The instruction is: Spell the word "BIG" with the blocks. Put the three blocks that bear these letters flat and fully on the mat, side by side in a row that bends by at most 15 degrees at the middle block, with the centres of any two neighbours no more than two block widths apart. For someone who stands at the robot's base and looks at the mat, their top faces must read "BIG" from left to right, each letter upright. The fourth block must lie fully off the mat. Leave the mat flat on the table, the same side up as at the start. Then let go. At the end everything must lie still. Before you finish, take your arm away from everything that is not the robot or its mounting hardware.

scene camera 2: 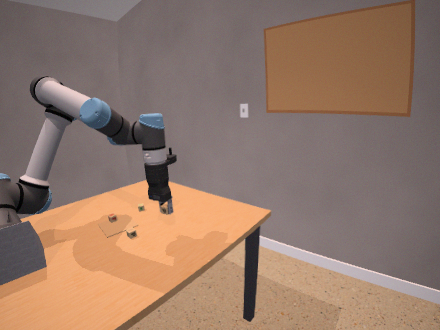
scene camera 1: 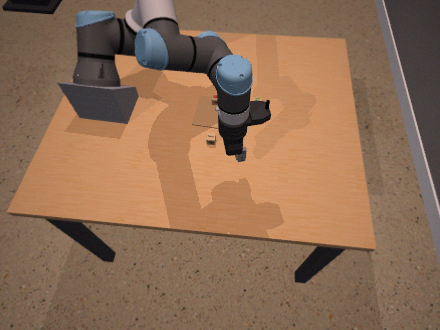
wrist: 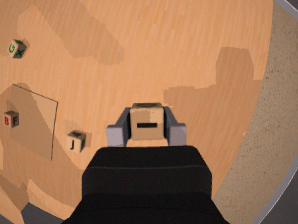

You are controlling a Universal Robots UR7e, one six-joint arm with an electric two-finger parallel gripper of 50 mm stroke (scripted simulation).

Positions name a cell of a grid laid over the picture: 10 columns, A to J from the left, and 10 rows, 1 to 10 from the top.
Observation:
In view: my gripper (scene camera 2: D7).
My gripper also shows in the wrist view (wrist: E6).

